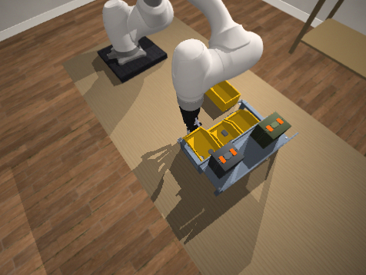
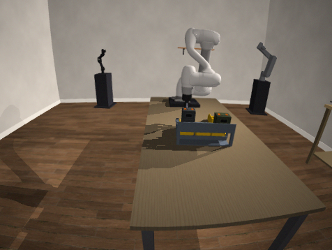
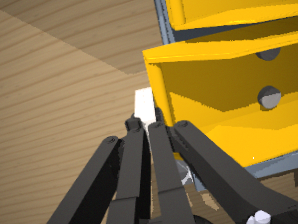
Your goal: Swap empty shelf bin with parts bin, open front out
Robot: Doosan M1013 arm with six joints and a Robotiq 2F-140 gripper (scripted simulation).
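Now: the shelf lip 2 cm ahead of my hand, 12 cm to the left of it and 5 cm below it. From my hand the other things lie so: dark grey box: 22 cm ahead, 1 cm to the left, 10 cm above; green box: 20 cm ahead, 24 cm to the left, 9 cm above.
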